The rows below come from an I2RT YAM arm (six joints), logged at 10 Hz.
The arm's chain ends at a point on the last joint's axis. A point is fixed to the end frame.
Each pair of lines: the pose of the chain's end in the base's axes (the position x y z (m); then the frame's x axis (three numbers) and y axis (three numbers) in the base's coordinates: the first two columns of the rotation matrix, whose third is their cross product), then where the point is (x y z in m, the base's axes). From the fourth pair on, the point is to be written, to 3 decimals.
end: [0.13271 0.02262 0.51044 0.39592 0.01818 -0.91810 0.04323 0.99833 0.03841]
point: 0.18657 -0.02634 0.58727
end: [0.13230 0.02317 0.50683 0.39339 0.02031 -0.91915 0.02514 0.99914 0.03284]
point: 0.18722 -0.02438 0.58379
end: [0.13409 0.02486 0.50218 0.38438 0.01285 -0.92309 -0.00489 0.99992 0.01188]
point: 0.19111 -0.01938 0.57958
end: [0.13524 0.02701 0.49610 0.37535 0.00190 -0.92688 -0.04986 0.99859 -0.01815]
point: 0.195 -0.012 0.574
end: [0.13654 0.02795 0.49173 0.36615 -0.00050 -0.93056 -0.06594 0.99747 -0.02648]
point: 0.198 -0.010 0.570
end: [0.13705 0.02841 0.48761 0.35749 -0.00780 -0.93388 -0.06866 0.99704 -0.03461]
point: 0.199 -0.008 0.565
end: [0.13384 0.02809 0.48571 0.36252 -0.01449 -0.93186 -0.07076 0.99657 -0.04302]
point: 0.195 -0.008 0.564
